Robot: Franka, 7 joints.
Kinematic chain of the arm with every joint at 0, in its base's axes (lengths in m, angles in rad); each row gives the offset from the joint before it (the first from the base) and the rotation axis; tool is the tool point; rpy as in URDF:
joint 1: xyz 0 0 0.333 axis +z
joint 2: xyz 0 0 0 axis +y
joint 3: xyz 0 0 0.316 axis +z
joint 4: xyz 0.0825 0 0 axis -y
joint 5: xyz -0.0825 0 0.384 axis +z
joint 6: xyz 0 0 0 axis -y
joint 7: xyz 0.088 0 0 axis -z
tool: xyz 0 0 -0.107 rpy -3.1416 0 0
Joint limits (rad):
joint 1: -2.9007..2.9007
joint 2: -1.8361..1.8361
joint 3: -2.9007..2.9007
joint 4: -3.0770..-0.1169
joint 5: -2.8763..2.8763
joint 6: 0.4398..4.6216
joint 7: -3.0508..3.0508
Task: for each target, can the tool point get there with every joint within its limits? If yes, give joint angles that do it. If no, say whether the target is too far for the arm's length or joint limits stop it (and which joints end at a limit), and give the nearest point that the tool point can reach.
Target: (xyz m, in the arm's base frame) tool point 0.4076 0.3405 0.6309
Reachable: yes | joints -1.2468 -0.1119 2.1292 -1.8909 1.1872 3.9141 1.7070
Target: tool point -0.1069 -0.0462 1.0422
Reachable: yes | joints 1.0322 -0.9380 -0.1024 -1.4056 -1.3666 3.5471 -0.6188
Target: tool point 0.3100 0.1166 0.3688
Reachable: yes | joints 1.0498 -0.1627 -1.0001 -2.4904 -2.2960 3.9218 2.5826
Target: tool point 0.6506 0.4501 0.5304
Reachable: yes | joints 0.4790 1.5327 2.0332 -0.3724 1.7118 1.5775 -2.0413
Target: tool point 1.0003 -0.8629 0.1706
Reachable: no: too far | nearest point 0.6447 -0.5562 0.2283 | short by 0.473 m
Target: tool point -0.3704 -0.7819 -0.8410
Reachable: no: too far | nearest point -0.2347 -0.4955 -0.2900 | short by 0.636 m
